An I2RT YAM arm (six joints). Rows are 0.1 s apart.
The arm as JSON. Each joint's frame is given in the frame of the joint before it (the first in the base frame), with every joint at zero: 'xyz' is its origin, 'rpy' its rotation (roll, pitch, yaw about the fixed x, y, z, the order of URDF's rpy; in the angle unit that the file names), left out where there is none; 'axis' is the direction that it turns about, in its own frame. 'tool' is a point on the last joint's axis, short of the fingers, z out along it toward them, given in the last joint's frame.
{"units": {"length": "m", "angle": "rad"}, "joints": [
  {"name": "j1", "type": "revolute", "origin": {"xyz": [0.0, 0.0, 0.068]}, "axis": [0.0, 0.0, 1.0]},
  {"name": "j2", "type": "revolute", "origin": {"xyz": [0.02, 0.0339, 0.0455], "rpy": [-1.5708, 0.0, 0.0]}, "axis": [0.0, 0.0, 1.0]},
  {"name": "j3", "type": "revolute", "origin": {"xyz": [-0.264, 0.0, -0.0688], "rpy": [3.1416, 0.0, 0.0]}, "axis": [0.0, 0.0, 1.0]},
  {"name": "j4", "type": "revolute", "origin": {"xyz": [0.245, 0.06, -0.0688]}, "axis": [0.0, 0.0, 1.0]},
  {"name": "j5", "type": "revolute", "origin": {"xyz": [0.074, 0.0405, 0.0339], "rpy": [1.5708, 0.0, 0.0]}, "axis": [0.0, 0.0, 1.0]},
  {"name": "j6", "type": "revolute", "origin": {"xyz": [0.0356, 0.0, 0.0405], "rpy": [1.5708, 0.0, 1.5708]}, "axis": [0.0, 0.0, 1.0]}
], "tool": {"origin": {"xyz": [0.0, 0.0, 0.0], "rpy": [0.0, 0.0, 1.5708]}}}
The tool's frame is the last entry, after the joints.
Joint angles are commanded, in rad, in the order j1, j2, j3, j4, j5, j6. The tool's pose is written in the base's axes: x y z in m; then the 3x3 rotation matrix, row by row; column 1 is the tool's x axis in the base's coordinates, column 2 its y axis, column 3 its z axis. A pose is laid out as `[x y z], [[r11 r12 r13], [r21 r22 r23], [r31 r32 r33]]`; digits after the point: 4 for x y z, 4 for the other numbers.
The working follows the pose.
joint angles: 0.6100 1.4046 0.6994 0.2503 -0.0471 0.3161
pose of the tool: [0.2451 0.1733 0.2126], [[-0.5309 -0.4649 0.7085], [0.0078 0.8334 0.5526], [-0.8474 0.2989 -0.4389]]
Where each joint sits with the arm in this pose, in the base's axes (m; each line is computed from the numbers above, not from the rounded line before):
j1: 0.0000 0.0000 0.0680
j2: -0.0030 0.0392 0.1135
j3: 0.0006 -0.0422 0.3739
j4: 0.1460 0.1434 0.2607
j5: 0.2345 0.1639 0.2646
j6: 0.2451 0.1733 0.2126
the tool: 0.2451 0.1733 0.2126

